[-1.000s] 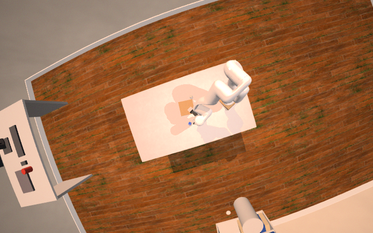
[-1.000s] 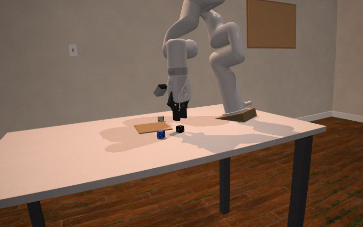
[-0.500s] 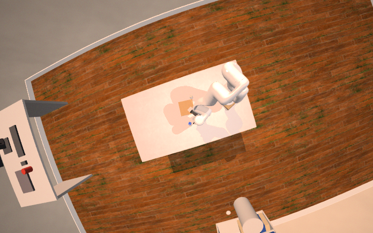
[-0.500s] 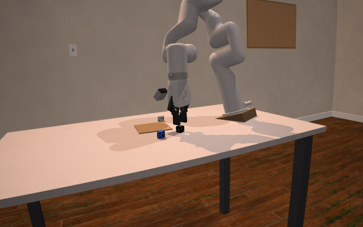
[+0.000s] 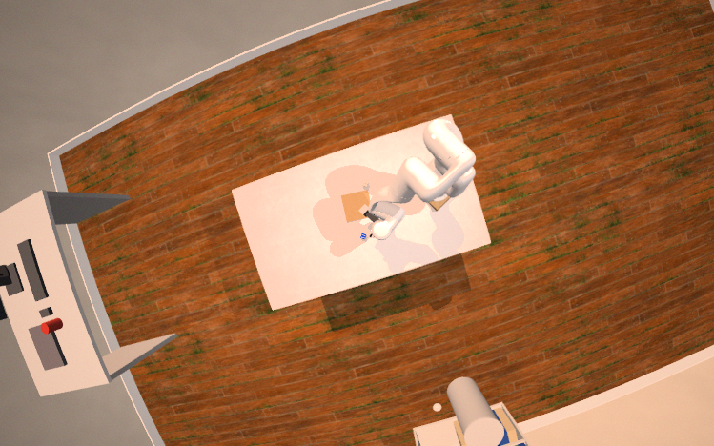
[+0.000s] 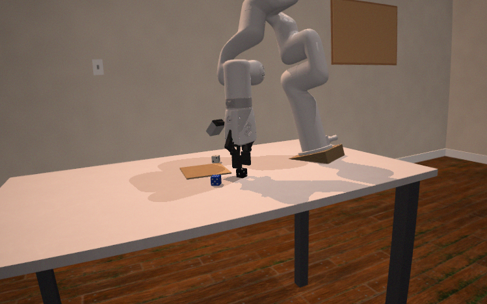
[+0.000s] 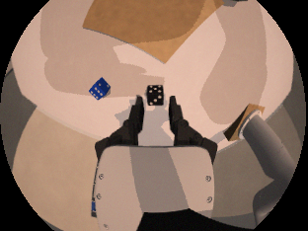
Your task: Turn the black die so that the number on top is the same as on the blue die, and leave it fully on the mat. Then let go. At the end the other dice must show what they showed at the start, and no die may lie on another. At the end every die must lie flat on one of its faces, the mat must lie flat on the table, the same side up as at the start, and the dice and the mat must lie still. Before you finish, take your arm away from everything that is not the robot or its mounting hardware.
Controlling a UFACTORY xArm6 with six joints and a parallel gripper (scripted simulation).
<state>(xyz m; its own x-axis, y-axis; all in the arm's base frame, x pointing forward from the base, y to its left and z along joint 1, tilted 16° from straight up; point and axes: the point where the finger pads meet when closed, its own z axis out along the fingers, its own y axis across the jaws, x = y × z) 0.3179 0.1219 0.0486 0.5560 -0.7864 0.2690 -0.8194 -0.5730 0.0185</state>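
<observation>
Right now my hand is 4 cm above the black die. The rest, counted from my hand: blue die: 9 cm ahead, 4 cm to the left, 4 cm below; mat: 8 cm ahead, 12 cm to the right, 5 cm below; white die: 2 cm ahead, 22 cm to the right, 4 cm below.
</observation>
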